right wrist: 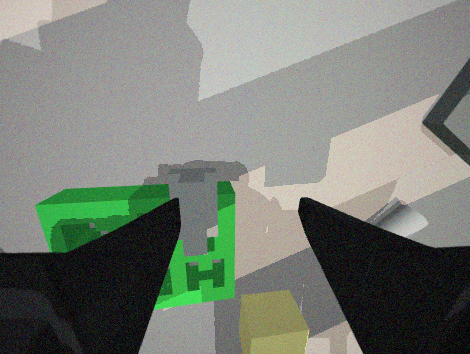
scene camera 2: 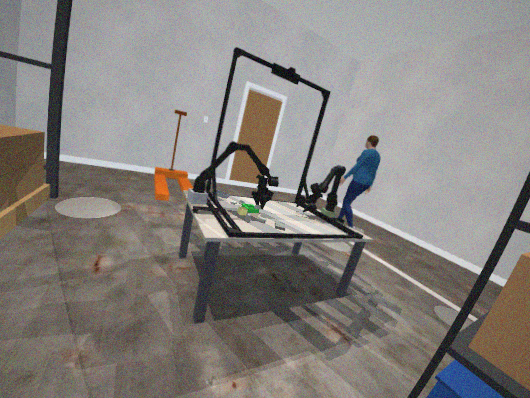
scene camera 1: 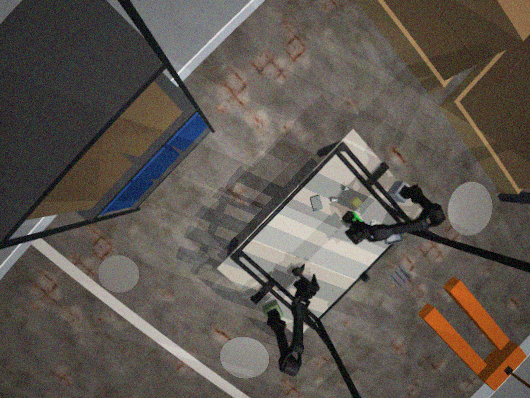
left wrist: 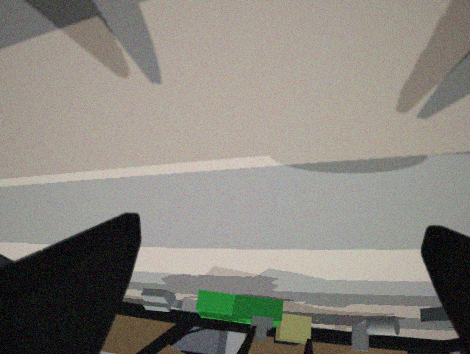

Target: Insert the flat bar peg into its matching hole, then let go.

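The green block [right wrist: 223, 225] [scene camera 1: 357, 216] [scene camera 2: 248, 207] [left wrist: 238, 306] with several shaped holes lies on the striped table [scene camera 1: 303, 230] [scene camera 2: 213, 232]. The grey flat bar peg [right wrist: 196, 207] stands in one of the block's holes, its wider head on top. My right gripper [right wrist: 241, 204] [scene camera 1: 350, 219] [scene camera 2: 261, 204] is open just above the block; its fingers stand apart on either side and grip nothing. My left gripper [scene camera 1: 303, 273] [scene camera 2: 306, 204] is open and empty near the opposite table edge; only one of its black fingers [left wrist: 93, 281] shows in the left wrist view.
A yellow cube [right wrist: 272, 321] [scene camera 1: 356, 202] [scene camera 2: 242, 211] [left wrist: 293, 328] sits next to the green block. A grey cylinder [right wrist: 393, 215] [left wrist: 381, 326] and a grey block [scene camera 1: 315, 202] lie nearby. A black frame [scene camera 1: 287, 200] [scene camera 2: 224, 110] rims the table. A person [scene camera 2: 362, 174] walks beyond it.
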